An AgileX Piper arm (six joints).
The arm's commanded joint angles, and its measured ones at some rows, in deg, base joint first. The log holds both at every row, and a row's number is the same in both.
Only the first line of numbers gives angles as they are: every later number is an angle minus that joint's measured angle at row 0.
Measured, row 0:
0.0, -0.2, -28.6, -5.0, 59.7, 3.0
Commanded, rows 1 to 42:
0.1, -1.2, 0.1, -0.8, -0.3, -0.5
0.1, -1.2, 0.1, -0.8, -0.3, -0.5
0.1, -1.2, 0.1, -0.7, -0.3, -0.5
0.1, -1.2, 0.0, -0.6, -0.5, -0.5
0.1, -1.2, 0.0, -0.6, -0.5, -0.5
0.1, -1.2, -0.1, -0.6, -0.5, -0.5
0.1, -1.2, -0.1, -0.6, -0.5, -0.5
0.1, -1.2, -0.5, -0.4, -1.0, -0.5
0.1, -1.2, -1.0, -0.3, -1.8, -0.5
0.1, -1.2, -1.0, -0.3, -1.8, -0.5
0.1, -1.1, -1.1, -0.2, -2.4, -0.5
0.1, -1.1, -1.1, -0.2, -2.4, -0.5
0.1, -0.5, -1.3, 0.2, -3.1, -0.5
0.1, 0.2, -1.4, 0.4, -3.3, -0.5
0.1, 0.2, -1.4, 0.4, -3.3, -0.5
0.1, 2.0, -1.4, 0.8, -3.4, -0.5
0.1, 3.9, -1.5, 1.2, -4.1, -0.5
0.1, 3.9, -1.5, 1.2, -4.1, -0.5
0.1, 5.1, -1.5, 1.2, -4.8, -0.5
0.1, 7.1, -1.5, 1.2, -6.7, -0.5
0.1, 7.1, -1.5, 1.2, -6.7, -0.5
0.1, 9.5, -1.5, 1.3, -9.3, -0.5
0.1, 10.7, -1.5, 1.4, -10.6, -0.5
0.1, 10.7, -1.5, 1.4, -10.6, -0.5
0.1, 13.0, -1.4, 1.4, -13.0, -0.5
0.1, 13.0, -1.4, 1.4, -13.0, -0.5
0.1, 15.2, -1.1, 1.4, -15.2, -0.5
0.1, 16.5, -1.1, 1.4, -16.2, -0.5
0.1, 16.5, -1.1, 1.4, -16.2, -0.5
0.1, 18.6, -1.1, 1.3, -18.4, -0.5
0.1, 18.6, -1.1, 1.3, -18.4, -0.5
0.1, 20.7, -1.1, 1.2, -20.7, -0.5
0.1, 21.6, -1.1, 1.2, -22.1, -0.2
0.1, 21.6, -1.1, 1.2, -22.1, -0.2
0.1, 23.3, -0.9, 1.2, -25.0, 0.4
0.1, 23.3, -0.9, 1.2, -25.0, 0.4
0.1, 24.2, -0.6, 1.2, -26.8, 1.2
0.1, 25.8, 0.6, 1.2, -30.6, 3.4
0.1, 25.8, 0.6, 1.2, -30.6, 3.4
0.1, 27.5, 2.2, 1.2, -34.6, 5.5
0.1, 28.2, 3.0, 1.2, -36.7, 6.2
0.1, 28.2, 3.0, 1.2, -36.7, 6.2
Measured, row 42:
0.0, 26.4, 1.2, 1.2, -30.4, 3.7
